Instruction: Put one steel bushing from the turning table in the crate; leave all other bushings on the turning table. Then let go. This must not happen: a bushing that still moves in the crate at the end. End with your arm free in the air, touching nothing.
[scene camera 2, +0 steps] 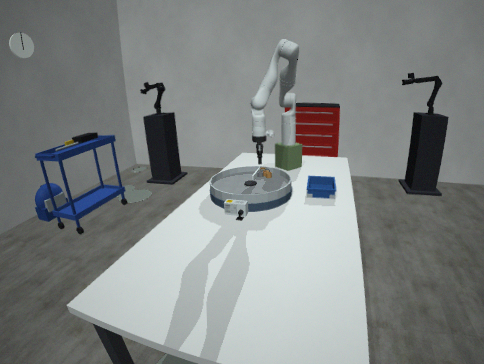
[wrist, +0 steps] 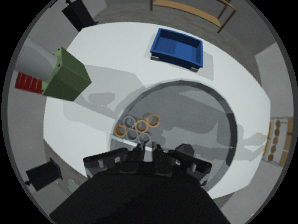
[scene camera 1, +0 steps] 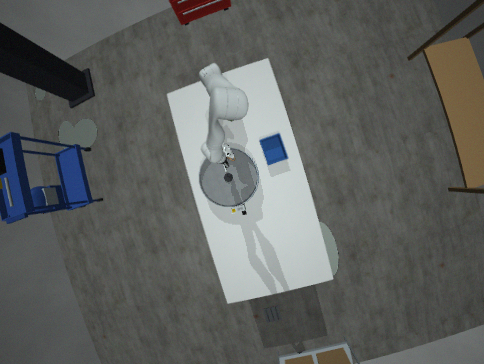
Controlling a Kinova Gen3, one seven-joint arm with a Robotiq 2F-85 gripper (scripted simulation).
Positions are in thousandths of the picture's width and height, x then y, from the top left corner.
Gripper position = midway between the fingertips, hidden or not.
Observation:
I see my gripper (wrist: 498, 654), a blue crate (wrist: 592, 217) and a round grey turning table (scene camera 1: 482, 515).
The round grey turning table also shows in the wrist view (wrist: 636, 525).

